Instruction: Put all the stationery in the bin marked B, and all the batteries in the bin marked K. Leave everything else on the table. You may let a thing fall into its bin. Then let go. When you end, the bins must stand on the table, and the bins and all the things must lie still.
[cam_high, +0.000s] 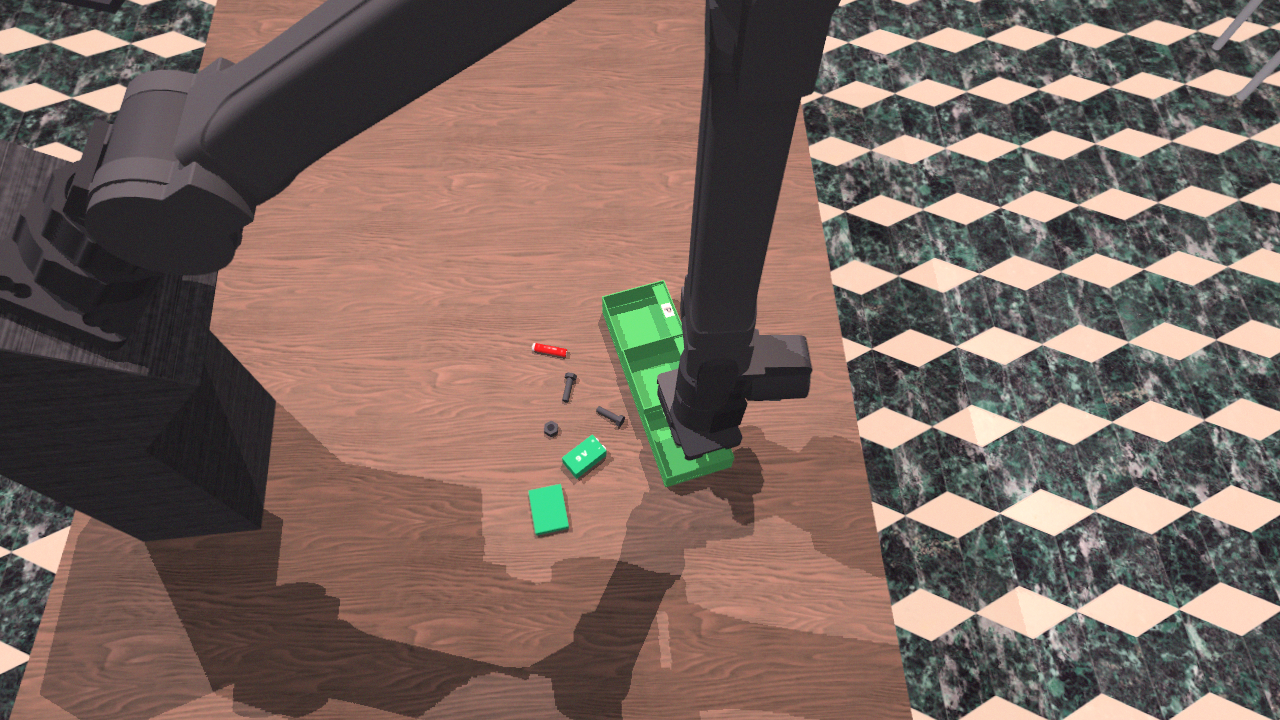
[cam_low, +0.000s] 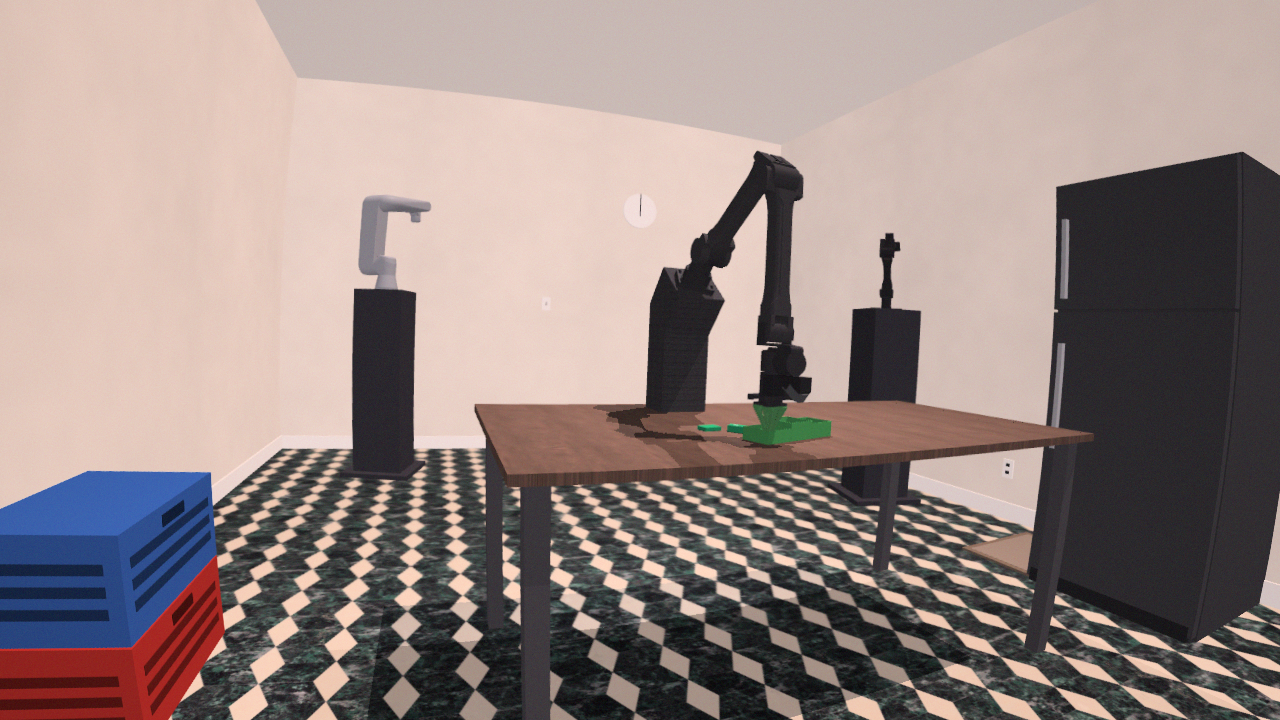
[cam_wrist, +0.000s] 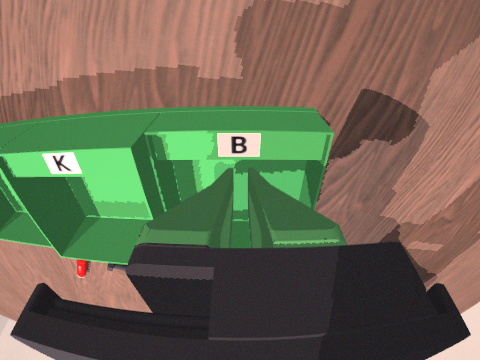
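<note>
Right now my hand is 5 cm past the joined green bins and 7 cm to the right of it. Round my hand: green 9V battery (11 cm behind, 4 cm to the right, 1 cm below); then black nut (17 cm behind, 2 cm to the right, 2 cm below); then flat green pad (15 cm behind, 12 cm to the right, 2 cm below).
</note>
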